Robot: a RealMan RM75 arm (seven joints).
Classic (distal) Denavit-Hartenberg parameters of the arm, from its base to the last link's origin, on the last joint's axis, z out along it. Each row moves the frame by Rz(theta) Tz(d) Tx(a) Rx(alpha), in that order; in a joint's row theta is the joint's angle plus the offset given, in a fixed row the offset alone. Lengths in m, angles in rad.
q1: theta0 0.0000; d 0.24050; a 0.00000; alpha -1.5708
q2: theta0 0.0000; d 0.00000; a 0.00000; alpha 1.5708
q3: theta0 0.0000; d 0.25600; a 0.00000; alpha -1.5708
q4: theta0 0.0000; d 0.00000; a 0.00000; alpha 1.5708
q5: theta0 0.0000; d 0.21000; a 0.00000; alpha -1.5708
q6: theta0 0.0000; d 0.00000; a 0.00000; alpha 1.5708
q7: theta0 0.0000; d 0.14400; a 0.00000; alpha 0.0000
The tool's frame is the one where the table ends.
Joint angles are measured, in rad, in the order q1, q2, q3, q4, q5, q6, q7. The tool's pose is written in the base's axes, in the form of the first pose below.
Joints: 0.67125 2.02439 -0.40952 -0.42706 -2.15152 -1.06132 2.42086
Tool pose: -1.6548 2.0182 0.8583 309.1 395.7 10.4
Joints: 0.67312 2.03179 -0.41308 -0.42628 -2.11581 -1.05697 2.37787
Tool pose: -1.6765 1.9808 0.8871 304.8 397.9 9.1
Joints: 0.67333 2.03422 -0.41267 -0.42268 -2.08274 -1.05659 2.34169
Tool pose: -1.6885 1.9512 0.9173 302.1 399.4 9.6
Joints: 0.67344 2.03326 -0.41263 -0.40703 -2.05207 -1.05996 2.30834
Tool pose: -1.6999 1.9359 0.9439 300.1 399.5 8.4
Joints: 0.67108 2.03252 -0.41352 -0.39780 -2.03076 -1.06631 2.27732
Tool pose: -1.7154 1.9175 0.9594 299.2 398.8 7.8
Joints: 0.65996 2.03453 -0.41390 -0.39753 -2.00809 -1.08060 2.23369
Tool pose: -1.7380 1.8853 0.9743 300.1 395.7 8.2
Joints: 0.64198 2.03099 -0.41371 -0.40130 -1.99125 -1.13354 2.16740
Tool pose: -1.8076 1.8303 0.9882 300.1 389.1 10.5
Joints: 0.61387 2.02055 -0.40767 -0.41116 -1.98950 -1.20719 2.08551
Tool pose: -1.8969 1.7517 0.9886 303.8 378.5 16.5
